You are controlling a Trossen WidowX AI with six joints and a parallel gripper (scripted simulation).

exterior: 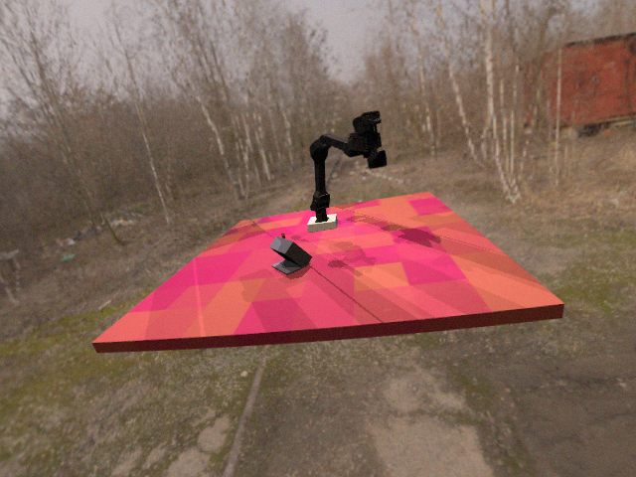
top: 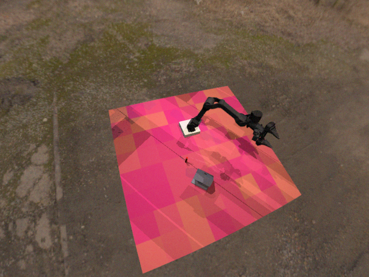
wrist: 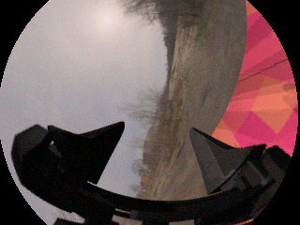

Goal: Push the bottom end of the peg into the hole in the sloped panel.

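Right now my gripper tip is 480 mm to the left of the red peg, 360 mm above it and 160 mm past it. Also, from my gripper tip: grey sloped panel (390 mm to the right, 360 mm below, 10 mm ahead).
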